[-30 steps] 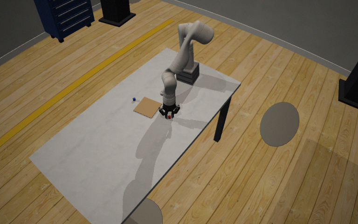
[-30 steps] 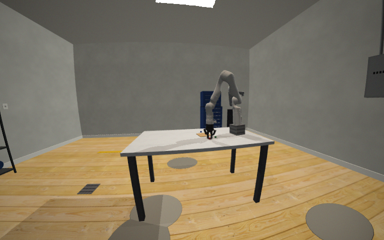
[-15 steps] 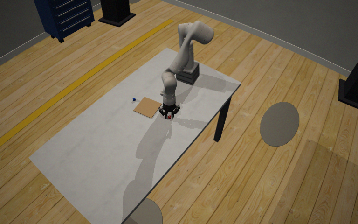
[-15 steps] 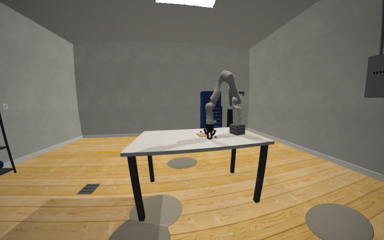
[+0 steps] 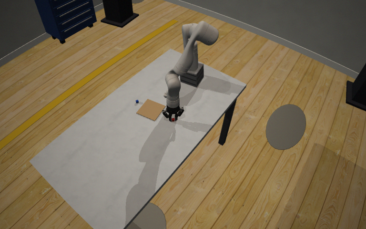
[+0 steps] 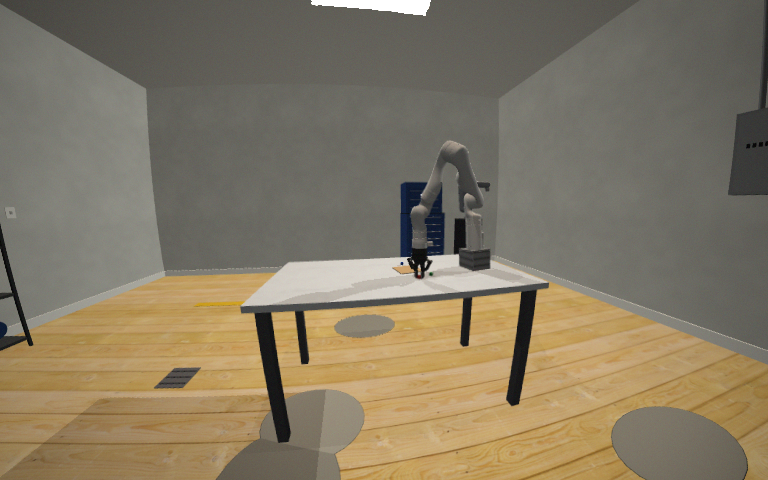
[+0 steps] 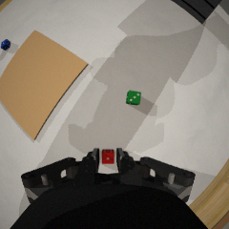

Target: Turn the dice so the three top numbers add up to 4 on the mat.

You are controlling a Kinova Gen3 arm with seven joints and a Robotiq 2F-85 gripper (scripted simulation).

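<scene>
Now: the green die 80 mm behind my hand, 20 mm to the right of it and 10 mm below it. From my hand the other things lie so: blue die 20 mm behind, 290 mm to the right, 10 mm below; then tan mat 10 mm behind, 170 mm to the right, 20 mm below; then red die 10 mm below.
</scene>
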